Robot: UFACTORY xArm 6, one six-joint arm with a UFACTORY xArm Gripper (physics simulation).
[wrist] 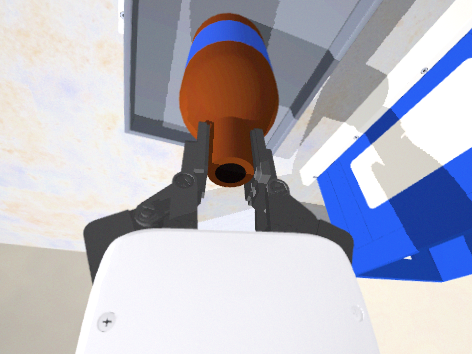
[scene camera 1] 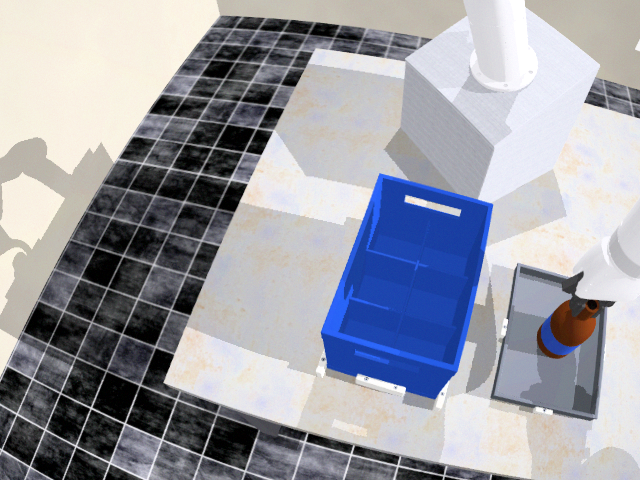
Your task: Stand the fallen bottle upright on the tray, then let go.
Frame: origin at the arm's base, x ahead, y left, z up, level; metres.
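Seen in the pictures: gripper, fingertip midpoint: (wrist: 227, 141) (scene camera 1: 582, 308); arm's base, origin of the base link: (scene camera 1: 503, 64).
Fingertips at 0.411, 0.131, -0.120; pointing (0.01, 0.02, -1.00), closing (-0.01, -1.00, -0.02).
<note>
Offsets run from my fingertips to a thing's top centre, as dx, dy, dz.
The brown bottle @(+0.008, +0.000, +0.035) (scene camera 1: 571, 328) (wrist: 229, 85) with a blue band stands upright or nearly so inside the grey tray @(+0.013, -0.004, -0.099) (scene camera 1: 522, 377) (wrist: 129, 75). Its base seems to rest on the tray floor, though the exact contact is hard to make out. Its open mouth faces up toward the wrist. My gripper (scene camera 1: 590, 310) (wrist: 227, 141) is shut on the bottle's neck, one dark finger on each side, just above the shoulder. In the scene view the fingers are partly hidden by the bottle and the white wrist.
A blue divided crate @(-0.027, -0.279, +0.050) (scene camera 1: 341, 356) (wrist: 380, 235) stands beside the tray, to its left in the scene view, with high walls. The grey block (scene camera 1: 444, 118) under the arm stands behind the crate. White brackets sit along the crate and tray edges.
</note>
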